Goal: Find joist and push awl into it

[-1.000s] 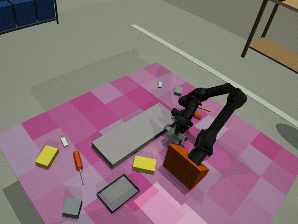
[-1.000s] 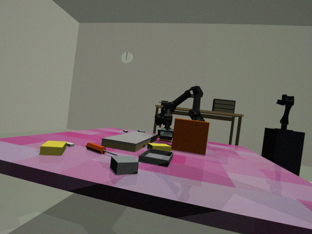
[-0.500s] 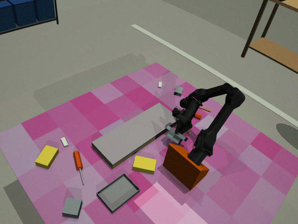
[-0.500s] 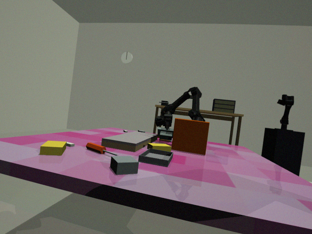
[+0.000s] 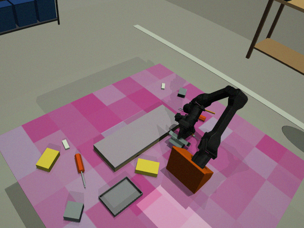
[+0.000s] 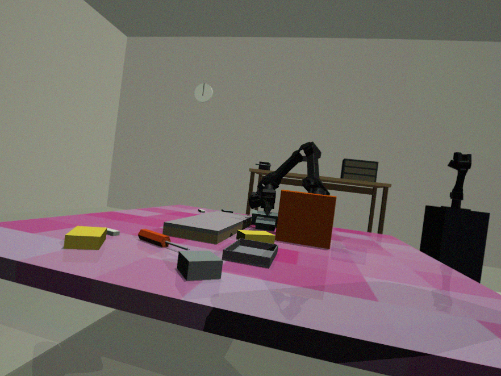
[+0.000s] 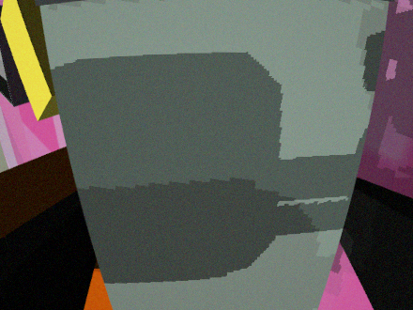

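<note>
The stud finder is 1 cm behind my gripper tip, 2 cm to the left of it and 2 cm below it. The rest, counted from my gripper tip: indicator light: 3 cm behind, 3 cm to the left, 3 cm below; then thin stick: 6 cm ahead, 37 cm to the right, 4 cm below; then awl: 2 cm behind, 12 cm to the right, 4 cm below.
</note>
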